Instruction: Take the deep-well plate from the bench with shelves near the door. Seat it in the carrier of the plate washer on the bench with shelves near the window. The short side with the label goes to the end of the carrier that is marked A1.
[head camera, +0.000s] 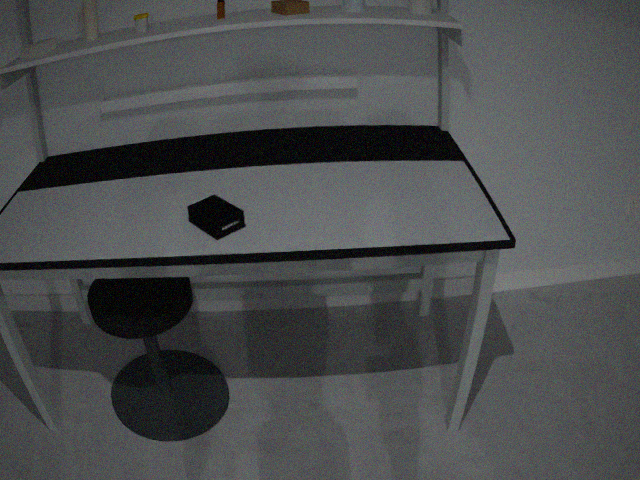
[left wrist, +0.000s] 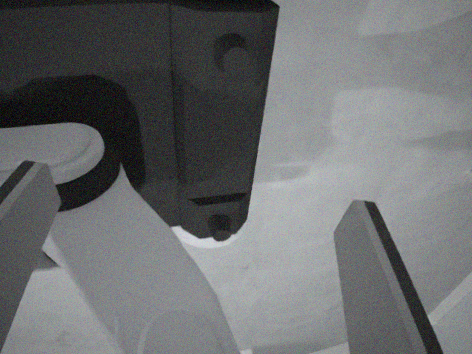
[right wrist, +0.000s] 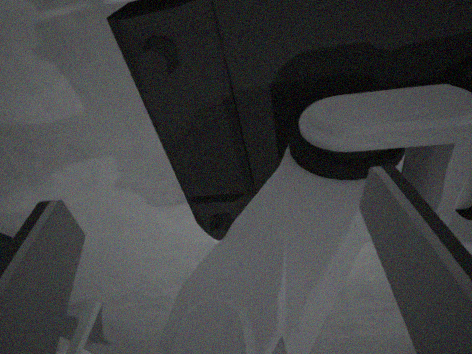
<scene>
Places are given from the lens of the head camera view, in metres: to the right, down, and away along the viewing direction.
deep-well plate (head camera: 218, 218): -0.23, -0.05, 1.36
bench with shelves (head camera: 320, 144): 0.00, -0.29, 1.82
The marked spots on the bench with shelves and the deep-well plate are 0.57 m apart.
</scene>
